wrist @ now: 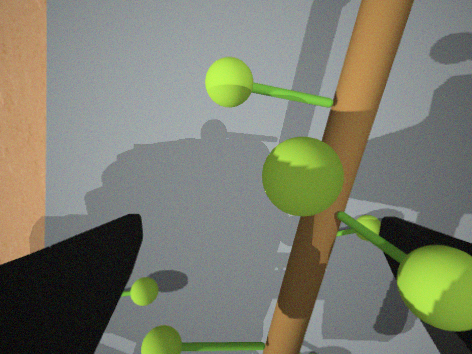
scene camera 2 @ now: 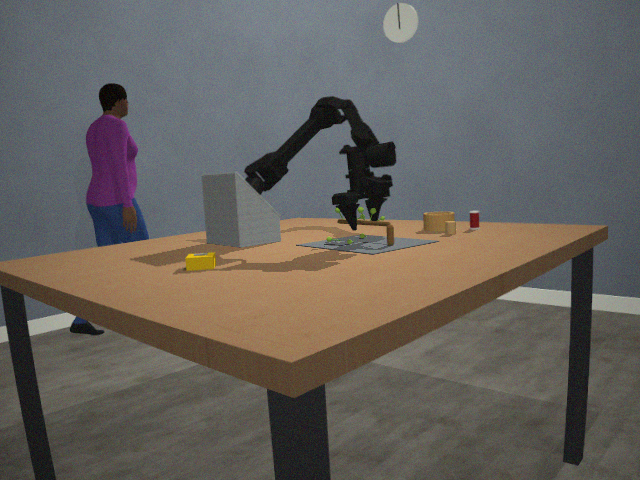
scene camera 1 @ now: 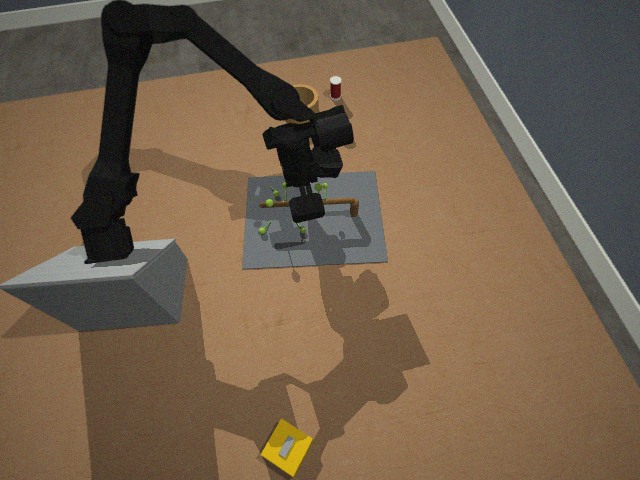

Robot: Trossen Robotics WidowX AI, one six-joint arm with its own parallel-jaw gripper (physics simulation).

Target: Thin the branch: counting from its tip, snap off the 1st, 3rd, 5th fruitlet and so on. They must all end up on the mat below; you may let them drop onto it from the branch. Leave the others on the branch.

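Places are measured from the arm's base along level axes (x ahead, y left, z up), in millimetres.
Where they show: gripper, fingertip midpoint: [wrist: 260, 226] [scene camera 2: 365, 227]; arm's base, link origin: [scene camera 2: 245, 196] [scene camera 1: 110, 255].
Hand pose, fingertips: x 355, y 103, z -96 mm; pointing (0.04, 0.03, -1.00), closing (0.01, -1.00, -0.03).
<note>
Things, the pixels of their centre, and the offset from my fingertips. "spot": a spot on its surface instead. Level surfaces: height alone.
- brown branch, surface spot: [wrist: 375, 60] [scene camera 1: 331, 199] spot: dx +57, dy -25, dz +22 mm
- grey mat, surface height: dz -37 mm
- stemmed fruitlet, body centre: [wrist: 393, 252] dx +14, dy -28, dz +40 mm
- tan bowl, body centre: [scene camera 1: 299, 104] [scene camera 2: 439, 221] dx +51, dy +312, dz -14 mm
- red can with a white top, body centre: [scene camera 1: 335, 88] [scene camera 2: 474, 220] dx +154, dy +347, dz -13 mm
- small tan cylinder, body centre: [scene camera 2: 450, 227] dx +140, dy +220, dz -22 mm
- yellow block, body centre: [scene camera 1: 287, 447] [scene camera 2: 201, 260] dx -117, dy -452, dz -24 mm
The brown branch [scene camera 1: 341, 200] [scene camera 2: 390, 235] [wrist: 375, 60] stands over the grey mat [scene camera 1: 361, 180] [wrist: 125, 65]. My gripper [scene camera 1: 306, 198] [scene camera 2: 364, 223] [wrist: 260, 226] is open and empty, its fingers on either side of the branch. In the wrist view, a fruitlet [wrist: 229, 81], a larger-looking one [wrist: 303, 176] and another at the left [wrist: 161, 342] are on the branch. A stemmed fruitlet [wrist: 440, 287] overlaps the right finger. One fruitlet [scene camera 1: 269, 202] is near the tip. Three fruitlets [scene camera 1: 262, 230], [scene camera 1: 302, 230], [scene camera 1: 276, 193] lie on the mat. The gripper partly hides the branch in scene camera 1.
A tan bowl [scene camera 1: 308, 93] [scene camera 2: 438, 222] and a red can with a white top [scene camera 1: 335, 88] [scene camera 2: 474, 220] stand beyond the mat. A small tan cylinder [scene camera 2: 450, 227] is beside the bowl. A yellow block [scene camera 1: 286, 447] [scene camera 2: 200, 261] lies far from the branch. The arm stands on a grey wedge [scene camera 1: 124, 299] [scene camera 2: 235, 211].
</note>
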